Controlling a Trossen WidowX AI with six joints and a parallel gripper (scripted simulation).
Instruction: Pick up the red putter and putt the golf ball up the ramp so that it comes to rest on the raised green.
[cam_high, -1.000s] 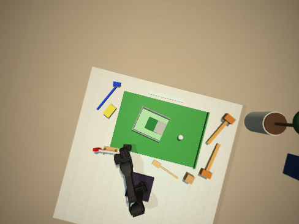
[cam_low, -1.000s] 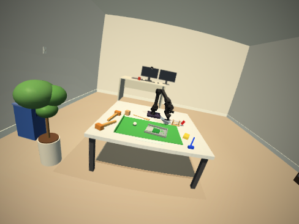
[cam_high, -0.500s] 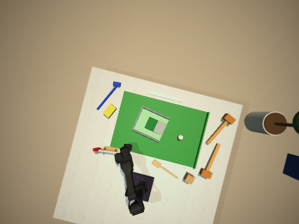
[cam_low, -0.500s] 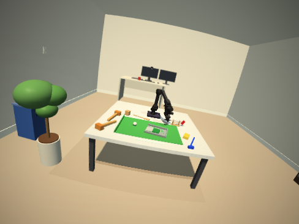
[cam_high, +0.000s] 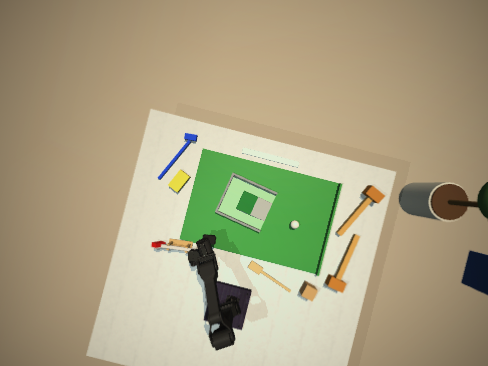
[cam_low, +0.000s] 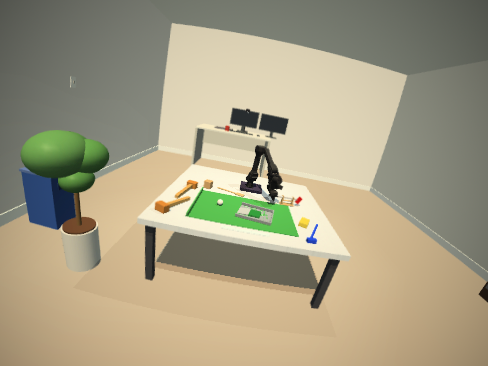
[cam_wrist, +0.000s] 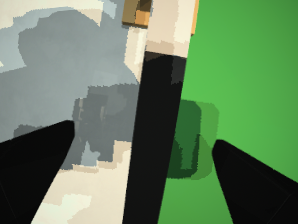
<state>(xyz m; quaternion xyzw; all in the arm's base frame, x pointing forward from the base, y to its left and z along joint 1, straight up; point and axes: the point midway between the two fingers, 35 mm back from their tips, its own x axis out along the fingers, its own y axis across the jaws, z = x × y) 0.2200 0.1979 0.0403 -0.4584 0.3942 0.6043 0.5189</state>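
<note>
Now: gripper tip 110 mm to the right of the red putter, 30 mm below it and 20 mm past it. From my gripper tip the other things lie so: white golf ball: 400 mm to the right, 250 mm ahead, 10 mm below; then yellow block: 290 mm ahead, 230 mm to the left, 20 mm below; then small wooden bench: 130 mm to the left, 20 mm behind.
</note>
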